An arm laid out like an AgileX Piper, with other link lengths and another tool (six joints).
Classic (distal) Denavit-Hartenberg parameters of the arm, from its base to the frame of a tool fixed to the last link. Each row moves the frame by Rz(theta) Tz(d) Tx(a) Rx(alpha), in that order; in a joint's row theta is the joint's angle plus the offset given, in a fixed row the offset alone. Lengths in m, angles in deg.
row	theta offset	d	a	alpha
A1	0	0.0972	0	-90
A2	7.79	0	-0.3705	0
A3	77.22	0	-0.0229	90
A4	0	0.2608	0	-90
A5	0	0	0	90
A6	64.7	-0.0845	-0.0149	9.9
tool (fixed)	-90	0.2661	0	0
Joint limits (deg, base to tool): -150..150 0..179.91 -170..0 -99.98..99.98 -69.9..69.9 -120..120
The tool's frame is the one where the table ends.
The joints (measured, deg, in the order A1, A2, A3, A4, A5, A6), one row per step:
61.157 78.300 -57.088 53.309 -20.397 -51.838
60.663 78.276 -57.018 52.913 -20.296 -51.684
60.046 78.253 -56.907 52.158 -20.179 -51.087
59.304 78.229 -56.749 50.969 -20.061 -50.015
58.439 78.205 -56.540 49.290 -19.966 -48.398
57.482 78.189 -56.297 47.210 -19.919 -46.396
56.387 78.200 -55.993 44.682 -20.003 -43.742
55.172 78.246 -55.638 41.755 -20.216 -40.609
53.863 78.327 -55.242 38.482 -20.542 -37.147
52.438 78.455 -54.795 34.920 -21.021 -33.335
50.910 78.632 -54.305 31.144 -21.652 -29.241
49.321 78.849 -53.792 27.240 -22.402 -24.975
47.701 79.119 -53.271 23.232 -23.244 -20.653
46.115 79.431 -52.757 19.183 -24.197 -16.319
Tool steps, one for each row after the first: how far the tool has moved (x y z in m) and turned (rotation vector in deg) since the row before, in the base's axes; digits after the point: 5 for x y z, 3 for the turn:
0.00231 -0.00208 -0.00010 -0.158 -0.152 -0.315
0.00274 -0.00239 -0.00021 -0.058 -0.112 -0.353
0.00318 -0.00272 -0.00027 0.028 -0.114 -0.382
0.00359 -0.00305 -0.00030 0.137 -0.119 -0.410
0.00394 -0.00330 -0.00025 0.187 -0.174 -0.431
0.00453 -0.00373 -0.00047 0.404 -0.102 -0.541
0.00505 -0.00407 -0.00064 0.522 -0.106 -0.610
0.00541 -0.00430 -0.00076 0.558 -0.162 -0.623
0.00588 -0.00463 -0.00103 0.646 -0.167 -0.668
0.00624 -0.00488 -0.00131 0.733 -0.159 -0.685
0.00633 -0.00493 -0.00152 0.794 -0.148 -0.636
0.00632 -0.00475 -0.00176 0.766 -0.167 -0.527
0.00600 -0.00427 -0.00184 0.772 -0.189 -0.363

